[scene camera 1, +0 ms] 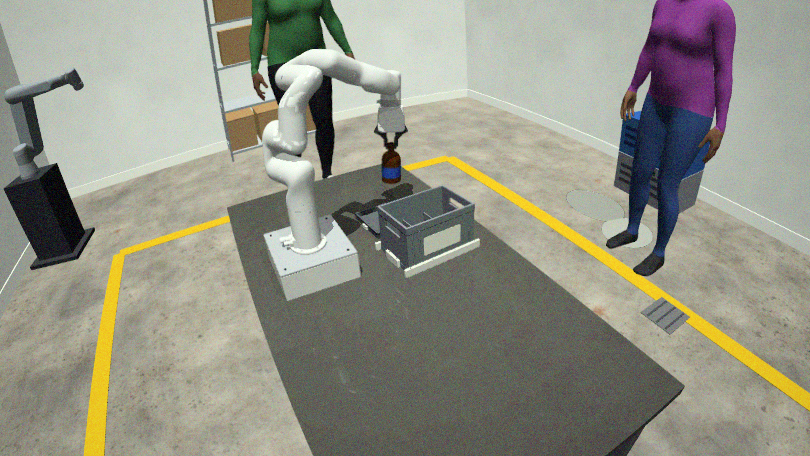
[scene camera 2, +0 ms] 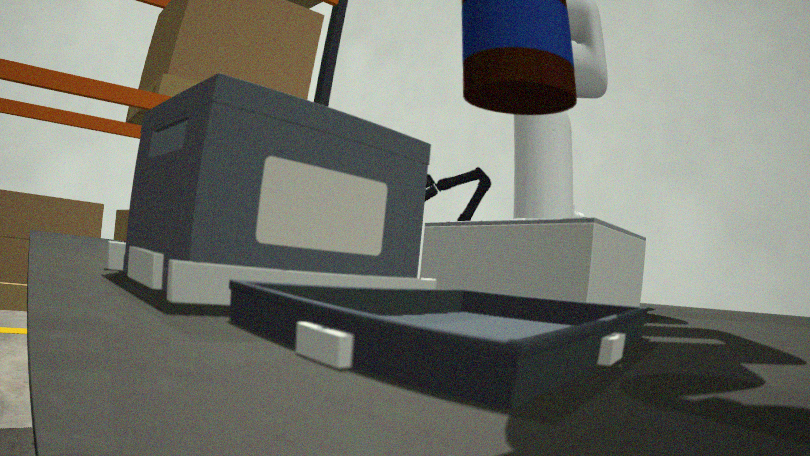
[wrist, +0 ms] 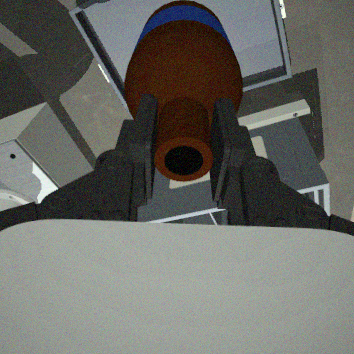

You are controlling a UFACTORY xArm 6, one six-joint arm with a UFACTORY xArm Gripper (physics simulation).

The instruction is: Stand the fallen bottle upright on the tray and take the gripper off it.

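Places are measured from the arm's base along level axes (x ahead, y left, z up), in metres.
Pixels of known places: gripper, fingertip midpoint: [scene camera 1: 391,148] [wrist: 183,122]; arm's base, origin of the base link: [scene camera 1: 308,243] [scene camera 2: 543,230].
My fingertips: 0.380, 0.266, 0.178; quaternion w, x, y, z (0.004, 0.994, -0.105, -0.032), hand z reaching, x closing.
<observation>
For each thing: its top centre in the pictures, then the offset to it from my fingertips, as dx, dy, dz.
- brown bottle, middle of its top: [wrist: 172,159] [scene camera 1: 389,143] -0.004, -0.004, +0.023
- shallow dark tray, middle of its top: [scene camera 2: 477,303] [wrist: 184,41] [scene camera 1: 393,212] -0.019, -0.037, -0.260
- grey crate, middle of its top: [scene camera 2: 281,123] [wrist: 235,244] [scene camera 1: 426,205] +0.031, -0.290, -0.111
A brown bottle [scene camera 1: 391,160] [scene camera 2: 518,56] [wrist: 183,65] with a blue label hangs about upright in the air, its base down. In the second scene view its base is well above the tray [scene camera 2: 442,334] and its upper part is cut off by the frame. My gripper [scene camera 1: 389,142] [wrist: 183,122] is shut on the bottle's neck, with a finger on each side of it just below the open mouth. The shallow dark tray [wrist: 290,65] [scene camera 1: 368,219] lies on the table, partly hidden behind the crate in the first scene view.
A grey crate [scene camera 1: 396,243] [scene camera 2: 317,127] with dividers stands right beside the tray, between white rails [scene camera 1: 442,258] [scene camera 2: 294,286]. The arm's base box [scene camera 1: 320,277] [scene camera 2: 510,260] stands near both. White blocks [scene camera 2: 324,344] sit against the tray's outside. Two people stand beyond the table [scene camera 1: 481,368].
</observation>
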